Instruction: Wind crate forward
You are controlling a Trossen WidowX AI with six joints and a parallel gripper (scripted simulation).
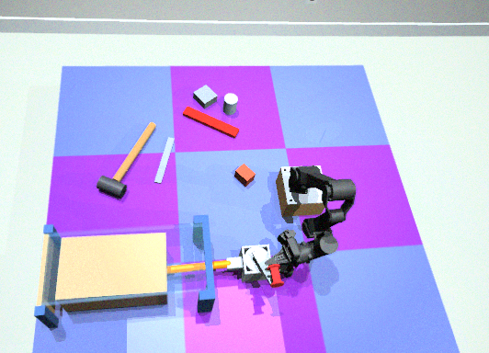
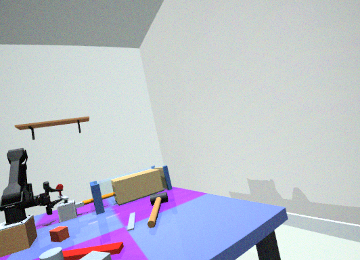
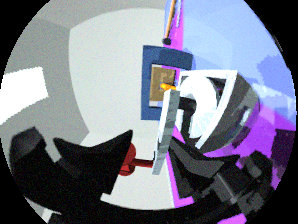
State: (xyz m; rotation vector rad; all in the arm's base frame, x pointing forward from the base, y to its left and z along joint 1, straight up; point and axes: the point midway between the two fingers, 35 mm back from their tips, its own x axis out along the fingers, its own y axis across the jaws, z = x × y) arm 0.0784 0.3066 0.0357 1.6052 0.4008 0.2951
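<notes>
Now: the winch handle 10 mm behind my gripper tip, 10 mm to the left of it and 10 mm below it. Also, from my gripper tip: winch (50 mm to the right, 110 mm below); grey strip (380 mm ahead, 410 mm to the right, 140 mm below); red knob (30 mm behind, 40 mm to the left, 30 mm above).
</notes>
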